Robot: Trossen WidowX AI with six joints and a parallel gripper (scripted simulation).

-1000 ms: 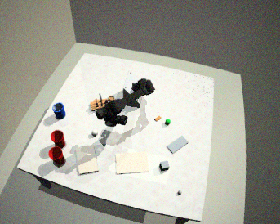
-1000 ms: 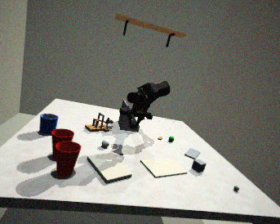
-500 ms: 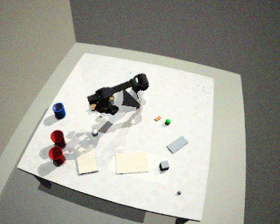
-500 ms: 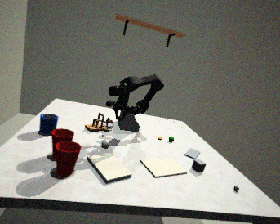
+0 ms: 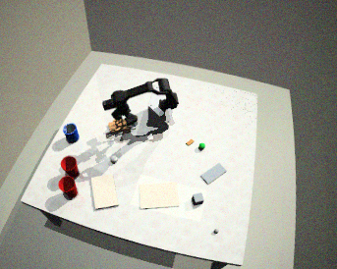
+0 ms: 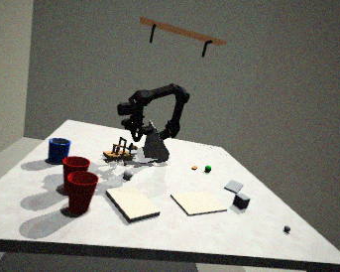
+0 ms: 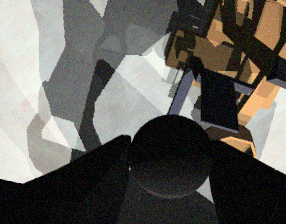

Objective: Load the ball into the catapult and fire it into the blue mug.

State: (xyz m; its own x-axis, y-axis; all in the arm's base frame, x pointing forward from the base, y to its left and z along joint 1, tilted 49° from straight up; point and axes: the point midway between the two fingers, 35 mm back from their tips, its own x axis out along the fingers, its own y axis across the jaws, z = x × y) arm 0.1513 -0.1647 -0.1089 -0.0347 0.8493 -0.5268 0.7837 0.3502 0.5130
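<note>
My gripper tip is now 70 mm above the wooden catapult, 40 mm to the left of it and 40 mm past it. Also, from my gripper tip: blue mug (370 mm to the right, 100 mm ahead, 90 mm below); then pale grey ball (230 mm ahead, 100 mm below, 60 mm to the right); then black ball (10 mm above).
</note>
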